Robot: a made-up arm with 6 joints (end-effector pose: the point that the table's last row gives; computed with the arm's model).
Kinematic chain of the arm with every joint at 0, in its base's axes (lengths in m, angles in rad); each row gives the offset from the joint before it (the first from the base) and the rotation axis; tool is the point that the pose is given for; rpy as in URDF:
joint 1: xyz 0 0 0.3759 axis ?
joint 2: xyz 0 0 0 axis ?
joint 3: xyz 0.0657 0 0.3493 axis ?
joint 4: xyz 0.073 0 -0.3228 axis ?
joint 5: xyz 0 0 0 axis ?
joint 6: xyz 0.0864 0 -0.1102 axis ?
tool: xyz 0 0 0 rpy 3.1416 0 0
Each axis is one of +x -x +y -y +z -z.
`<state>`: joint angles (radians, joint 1 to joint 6).
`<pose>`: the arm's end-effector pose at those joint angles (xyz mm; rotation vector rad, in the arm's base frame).
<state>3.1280 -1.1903 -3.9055 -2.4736 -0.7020 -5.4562</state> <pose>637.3 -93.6 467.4 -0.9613 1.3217 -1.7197</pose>
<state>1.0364 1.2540 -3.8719 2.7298 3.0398 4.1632</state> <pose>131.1 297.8 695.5 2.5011 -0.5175 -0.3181</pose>
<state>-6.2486 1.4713 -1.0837 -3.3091 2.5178 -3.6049</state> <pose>436.1 37.5 4.7 1.3724 0.3789 2.5639</pose>
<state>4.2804 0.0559 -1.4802 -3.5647 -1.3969 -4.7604</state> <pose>-185.6 -281.5 644.3 -2.9668 0.4719 0.6281</pose>
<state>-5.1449 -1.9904 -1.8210 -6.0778 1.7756 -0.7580</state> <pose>-252.0 -484.7 626.3 -0.6347 -1.3474 -2.3123</pose>
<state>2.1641 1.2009 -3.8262 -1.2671 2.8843 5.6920</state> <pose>-153.6 418.2 667.6 1.9010 1.8669 0.2325</pose>
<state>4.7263 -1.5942 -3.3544 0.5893 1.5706 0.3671</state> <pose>50.8 753.7 355.7 0.4054 0.6067 1.8092</pose>
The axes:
joint 1: +z
joint 2: +y
joint 3: +y
joint 4: -z
joint 5: +y
joint 6: -z

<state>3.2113 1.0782 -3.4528 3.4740 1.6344 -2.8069</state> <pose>-488.1 3.7 899.1 -0.2056 0.9035 0.4994</pose>
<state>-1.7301 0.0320 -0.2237 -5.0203 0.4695 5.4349</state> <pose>-64.3 -237.1 286.7 -1.3843 2.4165 -0.4370</pose>
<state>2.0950 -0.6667 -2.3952 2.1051 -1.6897 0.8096</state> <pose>158.5 -103.6 916.0 -0.2952 1.8972 1.2762</pose>
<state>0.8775 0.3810 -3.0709 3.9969 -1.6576 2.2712</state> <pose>122.6 268.3 882.7 -0.8513 -1.9695 -1.1639</pose>
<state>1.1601 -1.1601 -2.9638 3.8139 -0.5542 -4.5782</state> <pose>-309.1 -504.6 806.4 0.8084 0.3868 -2.7849</pose>
